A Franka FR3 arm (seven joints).
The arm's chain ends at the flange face. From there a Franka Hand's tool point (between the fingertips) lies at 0.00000 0.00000 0.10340 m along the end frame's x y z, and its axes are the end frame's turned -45 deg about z.
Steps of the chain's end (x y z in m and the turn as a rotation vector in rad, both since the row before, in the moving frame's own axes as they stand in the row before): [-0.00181, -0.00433, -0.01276, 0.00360, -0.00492, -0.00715]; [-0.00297, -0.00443, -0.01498, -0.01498, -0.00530, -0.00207]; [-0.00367, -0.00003, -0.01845, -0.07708, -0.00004, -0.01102]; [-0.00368, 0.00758, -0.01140, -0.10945, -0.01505, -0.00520]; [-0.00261, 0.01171, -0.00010, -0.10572, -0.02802, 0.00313]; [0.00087, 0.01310, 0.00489, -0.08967, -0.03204, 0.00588]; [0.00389, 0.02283, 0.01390, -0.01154, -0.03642, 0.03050]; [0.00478, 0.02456, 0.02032, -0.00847, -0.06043, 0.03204]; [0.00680, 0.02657, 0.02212, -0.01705, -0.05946, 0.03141]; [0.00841, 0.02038, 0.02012, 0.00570, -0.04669, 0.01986]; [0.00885, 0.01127, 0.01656, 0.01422, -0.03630, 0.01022]
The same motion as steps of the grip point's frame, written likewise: [0.00168, -0.00496, -0.01276, 0.00602, -0.00093, -0.00715]; [-0.00045, -0.00452, -0.01499, -0.00684, -0.01434, -0.00207]; [-0.00818, 0.00304, -0.01876, -0.05448, -0.05453, -0.01102]; [-0.01703, 0.00967, -0.01203, -0.06675, -0.08803, -0.00520]; [-0.01989, 0.01209, -0.00072, -0.05494, -0.09457, 0.00313]; [-0.01755, 0.01406, 0.00442, -0.04075, -0.08606, 0.00588]; [-0.01687, 0.01702, 0.01382, 0.01759, -0.03391, 0.03050]; [-0.01896, 0.01687, 0.02013, 0.03674, -0.04872, 0.03204]; [-0.01952, 0.02041, 0.02192, 0.02999, -0.05410, 0.03141]; [-0.01142, 0.01650, 0.02001, 0.03705, -0.02898, 0.01986]; [-0.00331, 0.01053, 0.01648, 0.03572, -0.01561, 0.01022]
